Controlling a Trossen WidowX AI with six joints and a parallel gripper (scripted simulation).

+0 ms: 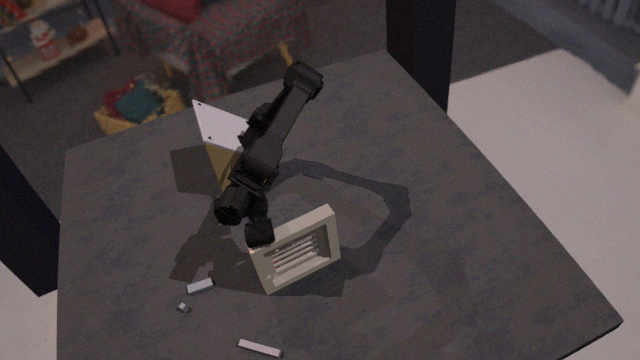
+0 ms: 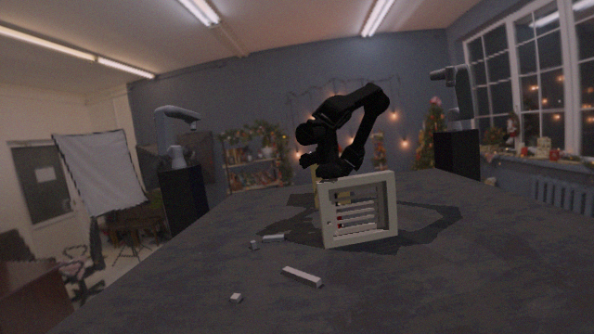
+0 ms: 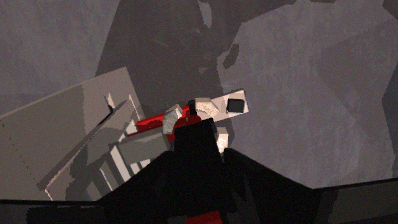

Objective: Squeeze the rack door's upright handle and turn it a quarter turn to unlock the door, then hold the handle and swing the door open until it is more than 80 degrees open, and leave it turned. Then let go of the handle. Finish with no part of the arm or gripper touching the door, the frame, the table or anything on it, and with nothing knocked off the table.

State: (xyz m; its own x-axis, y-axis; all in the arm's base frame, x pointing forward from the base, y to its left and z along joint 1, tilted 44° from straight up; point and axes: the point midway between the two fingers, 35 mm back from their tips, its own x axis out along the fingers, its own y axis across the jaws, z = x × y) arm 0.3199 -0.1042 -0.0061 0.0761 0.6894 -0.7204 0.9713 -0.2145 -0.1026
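Right now my gripper tip is 1 cm to the right of the door handle and 2 cm above it. The rest, counted from my gripper tip: tiny cube 3 cm ahead, 25 cm to the right, 11 cm below.
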